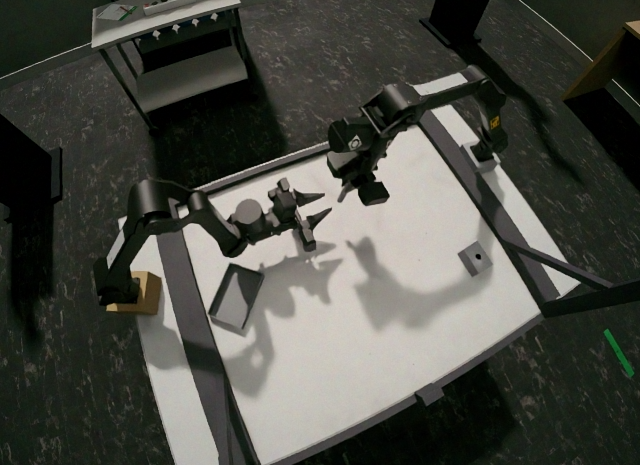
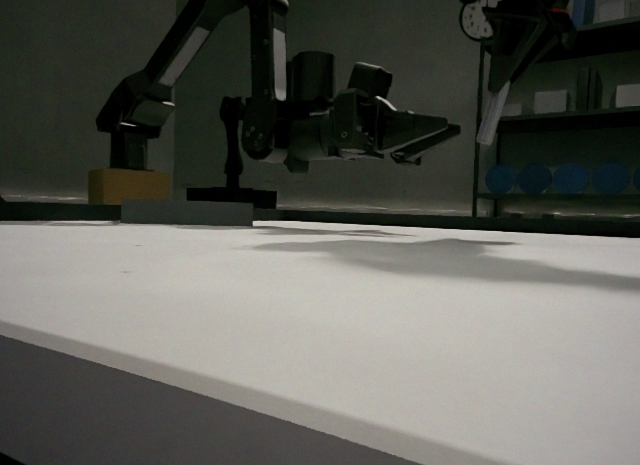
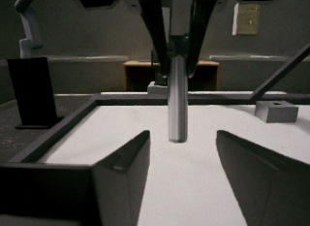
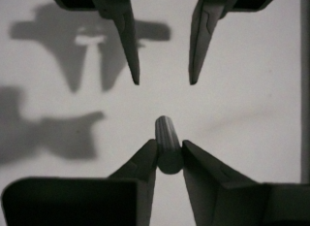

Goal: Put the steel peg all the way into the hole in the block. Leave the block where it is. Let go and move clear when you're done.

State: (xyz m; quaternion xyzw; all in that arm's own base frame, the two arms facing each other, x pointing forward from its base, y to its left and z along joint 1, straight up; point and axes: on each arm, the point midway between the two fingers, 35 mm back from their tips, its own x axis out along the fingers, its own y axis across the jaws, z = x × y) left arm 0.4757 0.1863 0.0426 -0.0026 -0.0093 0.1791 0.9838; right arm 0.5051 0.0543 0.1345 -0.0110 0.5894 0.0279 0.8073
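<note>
Right now the steel peg is 50 mm below my right hand and 10 mm to the left of it. Also, from my right hand: shallow grey tray 350 mm to the left, 170 mm below, 100 mm behind; then grey block 280 mm to the right, 280 mm behind, 150 mm below.
</note>
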